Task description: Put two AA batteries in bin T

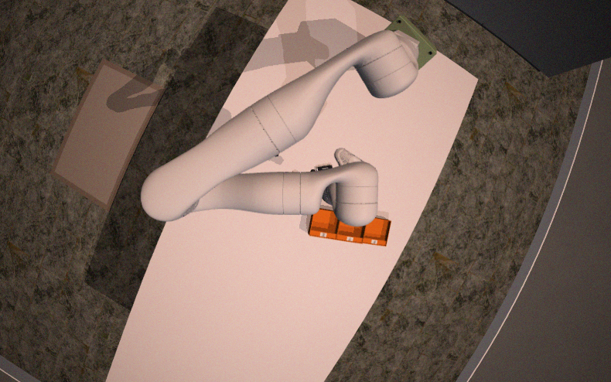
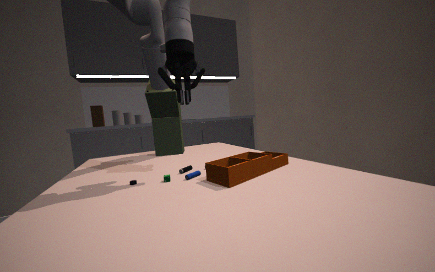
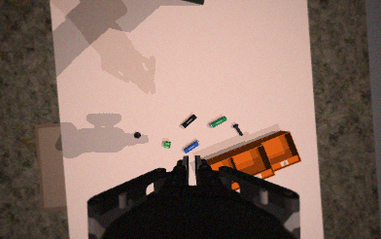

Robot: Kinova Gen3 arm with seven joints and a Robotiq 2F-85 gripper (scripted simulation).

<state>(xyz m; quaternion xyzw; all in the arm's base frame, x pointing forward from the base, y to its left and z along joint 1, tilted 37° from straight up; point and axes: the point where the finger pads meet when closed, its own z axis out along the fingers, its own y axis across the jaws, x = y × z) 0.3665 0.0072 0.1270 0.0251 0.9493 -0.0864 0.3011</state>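
Now: hand 200 mm above the orange three-compartment bin, 150 mm to the right of it and 80 mm short of it. The rest, counted from my hand: black AA battery: 210 mm below, 50 mm behind; green die: 210 mm below, 70 mm to the right, 10 mm ahead; blue AA battery: 210 mm below, 20 mm ahead.
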